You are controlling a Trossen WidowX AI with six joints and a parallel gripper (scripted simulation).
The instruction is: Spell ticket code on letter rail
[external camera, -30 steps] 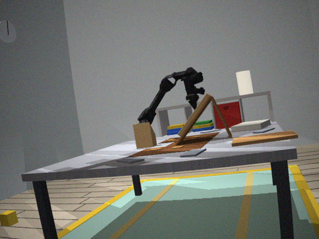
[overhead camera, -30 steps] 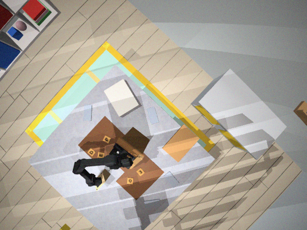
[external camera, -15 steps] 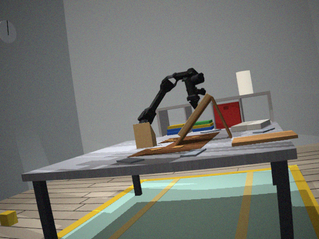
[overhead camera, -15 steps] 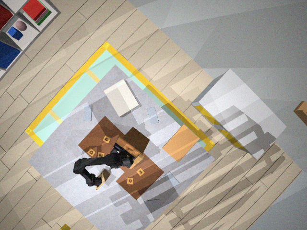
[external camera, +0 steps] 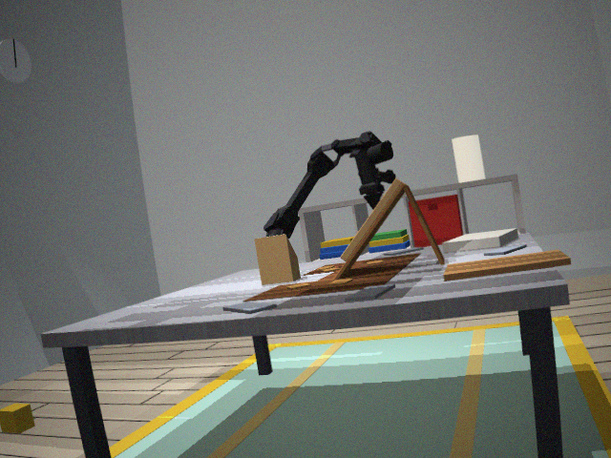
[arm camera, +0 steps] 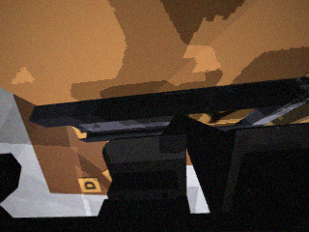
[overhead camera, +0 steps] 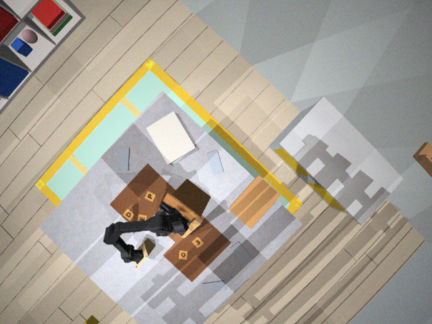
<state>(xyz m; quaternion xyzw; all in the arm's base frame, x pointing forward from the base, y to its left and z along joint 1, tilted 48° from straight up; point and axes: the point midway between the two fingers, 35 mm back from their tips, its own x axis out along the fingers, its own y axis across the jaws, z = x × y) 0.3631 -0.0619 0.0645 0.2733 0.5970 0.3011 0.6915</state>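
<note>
Right now the letter tile is 220 mm to the right of my gripper tip, 220 mm behind it and 170 mm below it. The rest, counted from my gripper tip: white block 360 mm to the left, 300 mm ahead, 150 mm below; white ticket 70 mm below, 60 mm behind, 20 mm to the left; brown mat 170 mm below, 160 mm behind, 10 mm to the right.
</note>
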